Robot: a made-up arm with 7 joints.
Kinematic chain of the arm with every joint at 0, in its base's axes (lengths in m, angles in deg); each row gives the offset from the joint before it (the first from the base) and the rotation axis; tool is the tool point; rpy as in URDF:
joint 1: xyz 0 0 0.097 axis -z
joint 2: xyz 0 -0.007 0.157 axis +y
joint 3: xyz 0 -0.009 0.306 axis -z
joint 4: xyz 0 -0.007 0.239 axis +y
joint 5: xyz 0 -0.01 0.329 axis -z
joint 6: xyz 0 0 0.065 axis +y
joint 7: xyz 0 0 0.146 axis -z
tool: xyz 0 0 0 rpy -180 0 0
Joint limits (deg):
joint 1: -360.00..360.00
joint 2: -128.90..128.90
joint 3: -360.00..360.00
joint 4: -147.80..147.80
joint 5: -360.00..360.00
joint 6: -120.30..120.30
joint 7: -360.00..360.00
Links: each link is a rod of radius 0.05 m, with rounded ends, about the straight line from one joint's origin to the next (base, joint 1, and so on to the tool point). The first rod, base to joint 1, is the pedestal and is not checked.
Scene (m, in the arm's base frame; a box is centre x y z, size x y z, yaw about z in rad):
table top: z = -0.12
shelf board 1: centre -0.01 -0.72 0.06 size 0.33 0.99 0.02 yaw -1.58
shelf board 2: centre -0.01 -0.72 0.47 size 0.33 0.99 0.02 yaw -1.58
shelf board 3: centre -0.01 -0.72 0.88 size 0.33 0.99 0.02 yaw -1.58
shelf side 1: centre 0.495 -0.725 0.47 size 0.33 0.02 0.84 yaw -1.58
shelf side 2: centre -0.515 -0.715 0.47 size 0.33 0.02 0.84 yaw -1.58
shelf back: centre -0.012 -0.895 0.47 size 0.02 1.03 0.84 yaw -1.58
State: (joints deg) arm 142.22 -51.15 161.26 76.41 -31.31 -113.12 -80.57
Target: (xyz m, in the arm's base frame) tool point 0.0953 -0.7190 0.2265
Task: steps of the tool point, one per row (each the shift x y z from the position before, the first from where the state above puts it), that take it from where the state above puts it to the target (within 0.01 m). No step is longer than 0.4 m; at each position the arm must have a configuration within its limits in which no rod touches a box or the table.
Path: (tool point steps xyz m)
1: -0.2989 0.0888 0.1911
2: -0.3210 -0.0963 0.1323
3: -0.2317 -0.2575 0.0389
4: -0.0658 -0.3186 -0.0690
5: 0.0962 -0.2501 -0.1589
6: 0.1767 -0.0931 -0.2000
7: 0.1541 0.0660 -0.1802
8: -0.0231 -0.1092 0.0040
9: -0.0045 -0.0983 0.0046
10: 0.0092 -0.0821 -0.0003
11: 0.0151 -0.0635 -0.0082

